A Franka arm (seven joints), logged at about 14 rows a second.
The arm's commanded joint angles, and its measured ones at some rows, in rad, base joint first. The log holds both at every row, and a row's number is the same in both.
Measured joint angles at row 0:
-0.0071 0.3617 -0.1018 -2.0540 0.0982 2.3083 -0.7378
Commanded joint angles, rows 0 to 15:
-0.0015 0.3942 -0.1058 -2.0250 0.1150 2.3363 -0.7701
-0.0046 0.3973 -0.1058 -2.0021 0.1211 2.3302 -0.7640
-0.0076 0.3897 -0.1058 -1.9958 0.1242 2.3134 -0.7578
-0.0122 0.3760 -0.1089 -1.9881 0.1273 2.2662 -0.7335
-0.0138 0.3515 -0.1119 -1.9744 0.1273 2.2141 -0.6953
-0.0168 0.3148 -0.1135 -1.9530 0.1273 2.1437 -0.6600
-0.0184 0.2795 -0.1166 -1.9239 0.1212 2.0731 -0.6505
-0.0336 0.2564 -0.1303 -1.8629 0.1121 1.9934 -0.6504
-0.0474 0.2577 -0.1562 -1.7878 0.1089 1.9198 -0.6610
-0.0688 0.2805 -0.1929 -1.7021 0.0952 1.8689 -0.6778
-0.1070 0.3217 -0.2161 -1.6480 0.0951 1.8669 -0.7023
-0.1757 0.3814 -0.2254 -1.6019 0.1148 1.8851 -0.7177
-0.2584 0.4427 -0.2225 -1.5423 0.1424 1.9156 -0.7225
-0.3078 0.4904 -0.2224 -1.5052 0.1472 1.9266 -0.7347
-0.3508 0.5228 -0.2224 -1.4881 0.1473 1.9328 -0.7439
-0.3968 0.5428 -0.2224 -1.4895 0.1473 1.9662 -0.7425
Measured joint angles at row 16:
-0.3289 0.4377 -0.2324 -1.5746 0.1291 1.9459 -0.7385
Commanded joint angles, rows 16 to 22:
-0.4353 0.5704 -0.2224 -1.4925 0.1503 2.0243 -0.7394
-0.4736 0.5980 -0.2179 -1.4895 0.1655 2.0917 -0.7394
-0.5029 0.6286 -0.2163 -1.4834 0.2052 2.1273 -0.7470
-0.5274 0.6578 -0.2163 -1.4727 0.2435 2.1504 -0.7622
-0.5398 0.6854 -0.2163 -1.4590 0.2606 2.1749 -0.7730
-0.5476 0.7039 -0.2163 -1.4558 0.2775 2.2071 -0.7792
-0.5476 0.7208 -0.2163 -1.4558 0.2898 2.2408 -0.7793
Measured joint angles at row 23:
-0.5351 0.6782 -0.2295 -1.5034 0.2517 2.2086 -0.7667
